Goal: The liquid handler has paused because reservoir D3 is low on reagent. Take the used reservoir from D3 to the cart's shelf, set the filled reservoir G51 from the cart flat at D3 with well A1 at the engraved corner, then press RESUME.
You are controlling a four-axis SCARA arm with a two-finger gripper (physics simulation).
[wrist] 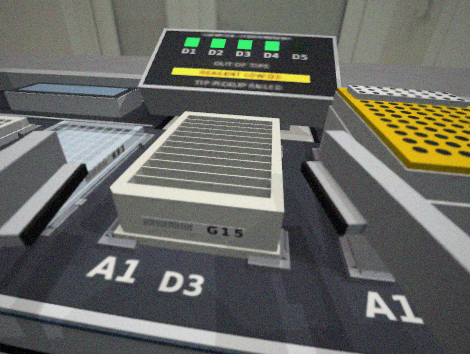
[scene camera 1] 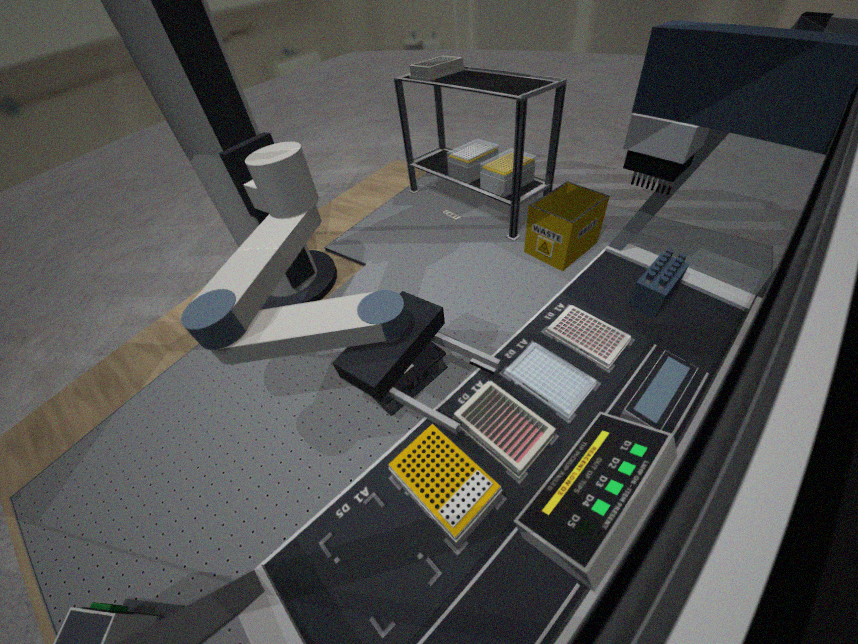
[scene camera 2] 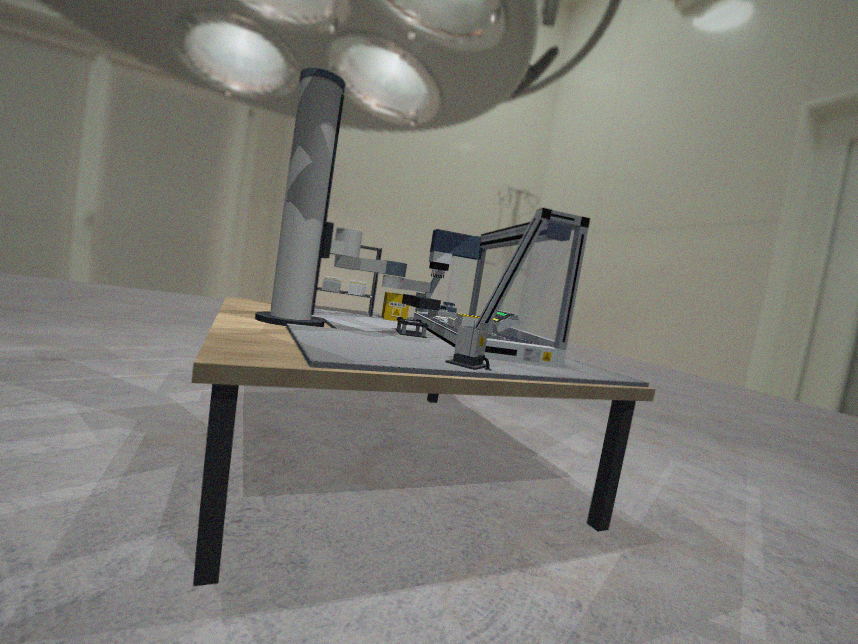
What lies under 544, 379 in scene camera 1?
A clear well plate.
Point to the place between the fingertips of the gripper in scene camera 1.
At 479, 395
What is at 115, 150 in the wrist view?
A clear well plate.
